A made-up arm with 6 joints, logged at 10 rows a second.
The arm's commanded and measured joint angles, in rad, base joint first. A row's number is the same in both.
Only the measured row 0 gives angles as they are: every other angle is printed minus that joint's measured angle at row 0.
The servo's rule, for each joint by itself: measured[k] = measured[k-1] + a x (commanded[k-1-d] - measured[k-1]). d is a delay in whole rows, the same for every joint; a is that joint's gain. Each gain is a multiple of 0.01, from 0.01 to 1. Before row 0 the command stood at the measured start. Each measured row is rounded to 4 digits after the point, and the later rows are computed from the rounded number. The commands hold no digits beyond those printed.
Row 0, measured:
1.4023 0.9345 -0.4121 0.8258 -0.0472 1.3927
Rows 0 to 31, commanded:
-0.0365 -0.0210 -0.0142 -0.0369 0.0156 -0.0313
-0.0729 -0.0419 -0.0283 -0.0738 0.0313 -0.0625
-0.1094 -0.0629 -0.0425 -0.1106 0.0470 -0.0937
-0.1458 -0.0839 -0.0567 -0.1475 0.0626 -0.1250
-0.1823 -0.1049 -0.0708 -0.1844 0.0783 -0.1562
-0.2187 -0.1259 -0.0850 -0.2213 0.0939 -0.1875
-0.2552 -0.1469 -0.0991 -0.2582 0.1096 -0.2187
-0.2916 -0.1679 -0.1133 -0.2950 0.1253 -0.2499
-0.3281 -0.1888 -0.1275 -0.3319 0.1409 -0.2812
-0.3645 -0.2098 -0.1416 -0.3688 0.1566 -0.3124
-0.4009 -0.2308 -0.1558 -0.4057 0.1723 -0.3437
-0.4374 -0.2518 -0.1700 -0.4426 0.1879 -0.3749
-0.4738 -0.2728 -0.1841 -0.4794 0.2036 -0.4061
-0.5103 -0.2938 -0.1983 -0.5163 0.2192 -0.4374
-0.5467 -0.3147 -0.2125 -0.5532 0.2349 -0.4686
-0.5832 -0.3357 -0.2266 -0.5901 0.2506 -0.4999
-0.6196 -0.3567 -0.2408 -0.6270 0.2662 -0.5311
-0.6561 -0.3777 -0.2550 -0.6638 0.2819 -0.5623
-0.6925 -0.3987 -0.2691 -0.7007 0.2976 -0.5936
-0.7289 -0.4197 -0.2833 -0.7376 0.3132 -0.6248
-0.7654 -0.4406 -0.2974 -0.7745 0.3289 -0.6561
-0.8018 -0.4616 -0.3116 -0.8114 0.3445 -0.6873
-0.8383 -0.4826 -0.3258 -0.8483 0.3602 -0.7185
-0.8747 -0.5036 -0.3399 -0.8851 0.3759 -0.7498
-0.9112 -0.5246 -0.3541 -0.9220 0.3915 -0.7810
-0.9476 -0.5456 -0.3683 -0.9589 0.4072 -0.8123
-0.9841 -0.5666 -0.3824 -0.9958 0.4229 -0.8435
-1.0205 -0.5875 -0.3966 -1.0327 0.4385 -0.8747
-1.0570 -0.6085 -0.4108 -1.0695 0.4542 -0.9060
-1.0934 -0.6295 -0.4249 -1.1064 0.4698 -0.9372
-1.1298 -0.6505 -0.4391 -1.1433 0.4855 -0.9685
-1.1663 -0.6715 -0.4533 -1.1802 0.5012 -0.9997
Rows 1 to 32, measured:
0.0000 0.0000 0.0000 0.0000 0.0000 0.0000
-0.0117 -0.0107 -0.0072 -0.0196 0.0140 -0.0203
-0.0313 -0.0266 -0.0180 -0.0483 0.0296 -0.0477
-0.0563 -0.0451 -0.0305 -0.0813 0.0453 -0.0776
-0.0849 -0.0649 -0.0439 -0.1164 0.0609 -0.1084
-0.1161 -0.0853 -0.0576 -0.1524 0.0766 -0.1395
-0.1489 -0.1060 -0.0716 -0.1889 0.0922 -0.1707
-0.1829 -0.1269 -0.0856 -0.2256 0.1079 -0.2019
-0.2177 -0.1478 -0.0997 -0.2624 0.1236 -0.2331
-0.2530 -0.1687 -0.1139 -0.2992 0.1392 -0.2644
-0.2887 -0.1897 -0.1280 -0.3361 0.1549 -0.2956
-0.3246 -0.2107 -0.1422 -0.3730 0.1706 -0.3269
-0.3607 -0.2317 -0.1564 -0.4099 0.1862 -0.3581
-0.3969 -0.2527 -0.1705 -0.4467 0.2019 -0.3893
-0.4332 -0.2737 -0.1847 -0.4836 0.2175 -0.4206
-0.4695 -0.2946 -0.1989 -0.5205 0.2332 -0.4518
-0.5059 -0.3156 -0.2130 -0.5574 0.2489 -0.4831
-0.5423 -0.3366 -0.2272 -0.5943 0.2645 -0.5143
-0.5787 -0.3576 -0.2414 -0.6311 0.2802 -0.5455
-0.6151 -0.3786 -0.2555 -0.6680 0.2959 -0.5768
-0.6515 -0.3996 -0.2697 -0.7049 0.3115 -0.6080
-0.6879 -0.4205 -0.2838 -0.7418 0.3272 -0.6393
-0.7243 -0.4415 -0.2980 -0.7787 0.3428 -0.6705
-0.7608 -0.4625 -0.3122 -0.8156 0.3585 -0.7017
-0.7972 -0.4835 -0.3263 -0.8524 0.3742 -0.7330
-0.8337 -0.5045 -0.3405 -0.8893 0.3898 -0.7642
-0.8701 -0.5255 -0.3547 -0.9262 0.4055 -0.7955
-0.9066 -0.5465 -0.3688 -0.9631 0.4212 -0.8267
-0.9430 -0.5674 -0.3830 -1.0000 0.4368 -0.8579
-0.9795 -0.5884 -0.3972 -1.0368 0.4525 -0.8892
-1.0159 -0.6094 -0.4113 -1.0737 0.4681 -0.9204
-1.0523 -0.6304 -0.4255 -1.1106 0.4838 -0.9517
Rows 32 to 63, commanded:
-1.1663 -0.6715 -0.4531 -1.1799 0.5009 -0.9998
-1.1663 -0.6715 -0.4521 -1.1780 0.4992 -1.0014
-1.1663 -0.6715 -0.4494 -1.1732 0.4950 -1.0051
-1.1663 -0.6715 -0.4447 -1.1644 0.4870 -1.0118
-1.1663 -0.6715 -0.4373 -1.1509 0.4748 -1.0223
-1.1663 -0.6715 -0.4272 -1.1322 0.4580 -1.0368
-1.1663 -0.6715 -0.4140 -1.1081 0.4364 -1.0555
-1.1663 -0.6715 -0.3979 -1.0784 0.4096 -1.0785
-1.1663 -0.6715 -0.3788 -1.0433 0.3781 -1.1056
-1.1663 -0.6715 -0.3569 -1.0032 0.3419 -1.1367
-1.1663 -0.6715 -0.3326 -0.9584 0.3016 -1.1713
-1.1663 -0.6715 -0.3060 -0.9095 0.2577 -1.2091
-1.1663 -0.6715 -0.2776 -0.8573 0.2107 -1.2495
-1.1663 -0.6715 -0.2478 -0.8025 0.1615 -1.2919
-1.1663 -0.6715 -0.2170 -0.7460 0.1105 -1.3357
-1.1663 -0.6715 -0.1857 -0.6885 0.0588 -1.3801
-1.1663 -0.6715 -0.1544 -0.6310 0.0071 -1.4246
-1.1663 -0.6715 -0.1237 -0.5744 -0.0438 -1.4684
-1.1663 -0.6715 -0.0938 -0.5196 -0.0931 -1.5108
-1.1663 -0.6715 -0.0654 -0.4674 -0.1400 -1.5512
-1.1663 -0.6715 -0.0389 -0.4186 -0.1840 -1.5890
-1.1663 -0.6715 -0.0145 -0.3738 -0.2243 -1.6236
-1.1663 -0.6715 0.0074 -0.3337 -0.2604 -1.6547
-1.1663 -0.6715 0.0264 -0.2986 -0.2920 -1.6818
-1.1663 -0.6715 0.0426 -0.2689 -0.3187 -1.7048
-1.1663 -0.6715 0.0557 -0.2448 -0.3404 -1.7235
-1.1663 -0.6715 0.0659 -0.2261 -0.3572 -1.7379
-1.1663 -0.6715 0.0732 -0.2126 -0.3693 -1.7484
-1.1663 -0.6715 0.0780 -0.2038 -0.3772 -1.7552
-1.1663 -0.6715 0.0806 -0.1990 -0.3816 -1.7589
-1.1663 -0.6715 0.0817 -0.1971 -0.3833 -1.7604
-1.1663 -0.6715 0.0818 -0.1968 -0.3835 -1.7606
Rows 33 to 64, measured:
-1.0888 -0.6514 -0.4397 -1.1475 0.4995 -0.9829
-1.1136 -0.6617 -0.4465 -1.1647 0.5008 -0.9939
-1.1305 -0.6667 -0.4494 -1.1717 0.4994 -0.9988
-1.1420 -0.6691 -0.4494 -1.1725 0.4954 -1.0029
-1.1498 -0.6703 -0.4470 -1.1682 0.4878 -1.0087
-1.1551 -0.6709 -0.4421 -1.1590 0.4761 -1.0175
-1.1587 -0.6712 -0.4345 -1.1448 0.4598 -1.0300
-1.1611 -0.6714 -0.4240 -1.1253 0.4387 -1.0466
-1.1628 -0.6715 -0.4107 -1.1004 0.4125 -1.0673
-1.1639 -0.6715 -0.3944 -1.0701 0.3815 -1.0922
-1.1647 -0.6715 -0.3753 -1.0346 0.3459 -1.1211
-1.1652 -0.6715 -0.3535 -0.9942 0.3060 -1.1537
-1.1656 -0.6715 -0.3293 -0.9493 0.2625 -1.1897
-1.1658 -0.6715 -0.3029 -0.9005 0.2159 -1.2286
-1.1660 -0.6715 -0.2748 -0.8486 0.1669 -1.2697
-1.1661 -0.6715 -0.2453 -0.7942 0.1161 -1.3126
-1.1662 -0.6715 -0.2149 -0.7382 0.0645 -1.3565
-1.1662 -0.6715 -0.1840 -0.6814 0.0128 -1.4008
-1.1662 -0.6715 -0.1532 -0.6247 -0.0381 -1.4447
-1.1662 -0.6715 -0.1229 -0.5690 -0.0876 -1.4877
-1.1662 -0.6715 -0.0936 -0.5152 -0.1348 -1.5290
-1.1662 -0.6715 -0.0657 -0.4640 -0.1791 -1.5680
-1.1662 -0.6715 -0.0396 -0.4162 -0.2198 -1.6041
-1.1662 -0.6715 -0.0156 -0.3725 -0.2563 -1.6370
-1.1662 -0.6715 0.0058 -0.3333 -0.2884 -1.6661
-1.1662 -0.6715 0.0246 -0.2992 -0.3157 -1.6913
-1.1662 -0.6715 0.0405 -0.2704 -0.3379 -1.7122
-1.1662 -0.6715 0.0535 -0.2469 -0.3553 -1.7289
-1.1662 -0.6715 0.0635 -0.2287 -0.3679 -1.7416
-1.1662 -0.6715 0.0709 -0.2155 -0.3763 -1.7504
-1.1662 -0.6715 0.0758 -0.2068 -0.3811 -1.7559
-1.1662 -0.6715 0.0788 -0.2017 -0.3831 -1.7588

